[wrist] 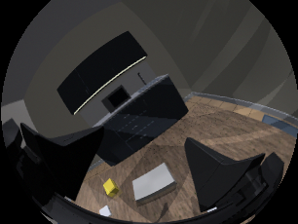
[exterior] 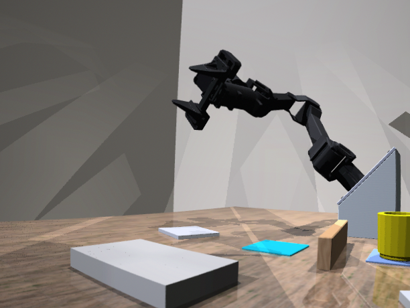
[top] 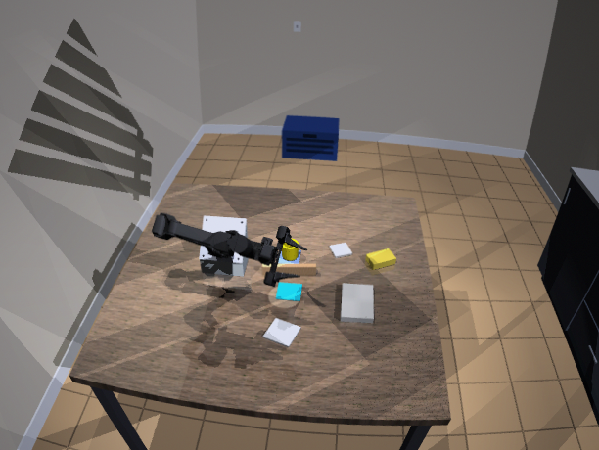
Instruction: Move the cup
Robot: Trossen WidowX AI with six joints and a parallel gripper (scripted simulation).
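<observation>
Now: gripper tip 380 mm to the right of the yellow cup, 280 mm above it and 140 mm past it. Round my gripper tip: thin white tile 310 mm below, 60 mm behind, 30 mm to the right; cyan pad 320 mm below, 180 mm to the left, 90 mm behind; white slab 300 mm below, 180 mm ahead, 170 mm to the left.
</observation>
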